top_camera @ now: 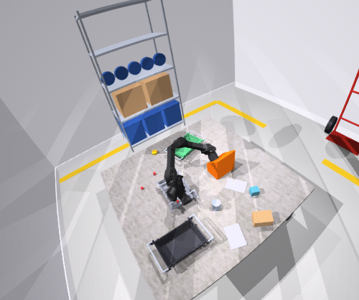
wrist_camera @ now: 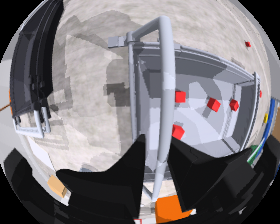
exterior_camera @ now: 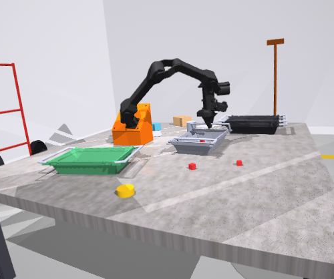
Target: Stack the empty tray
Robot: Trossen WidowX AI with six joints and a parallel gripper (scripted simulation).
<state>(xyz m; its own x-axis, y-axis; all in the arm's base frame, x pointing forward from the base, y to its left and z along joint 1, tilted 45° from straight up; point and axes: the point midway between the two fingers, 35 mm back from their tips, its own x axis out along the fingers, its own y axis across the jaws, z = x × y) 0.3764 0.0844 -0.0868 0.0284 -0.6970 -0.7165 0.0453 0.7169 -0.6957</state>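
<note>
Now: the green tray 33 cm behind my gripper tip, 48 cm to the right of it and 2 cm below it. From my gripper tip the other things lie so: cardboard box: 33 cm behind, 43 cm to the left, 4 cm below; then blue cube: 45 cm behind, 24 cm to the left, 4 cm below; then grey cylinder: 16 cm behind, 16 cm to the left, 3 cm below.
</note>
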